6 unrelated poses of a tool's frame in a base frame.
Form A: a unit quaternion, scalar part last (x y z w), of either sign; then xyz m.
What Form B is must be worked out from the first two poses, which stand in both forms.
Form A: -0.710 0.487 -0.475 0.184 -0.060 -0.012 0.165
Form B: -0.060 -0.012 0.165 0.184 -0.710 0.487 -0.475
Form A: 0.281 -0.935 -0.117 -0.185 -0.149 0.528 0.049
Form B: -0.149 0.528 0.049 0.185 -0.281 0.935 0.117
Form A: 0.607 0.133 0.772 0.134 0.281 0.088 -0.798
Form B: 0.281 0.088 -0.798 0.134 0.607 0.133 0.772
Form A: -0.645 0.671 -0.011 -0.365 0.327 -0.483 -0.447
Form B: 0.327 -0.483 -0.447 0.365 0.645 -0.671 0.011
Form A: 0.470 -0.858 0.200 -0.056 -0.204 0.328 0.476
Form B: -0.204 0.328 0.476 0.056 -0.470 0.858 -0.200
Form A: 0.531 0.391 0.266 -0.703 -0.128 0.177 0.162
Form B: -0.128 0.177 0.162 0.703 -0.531 -0.391 -0.266
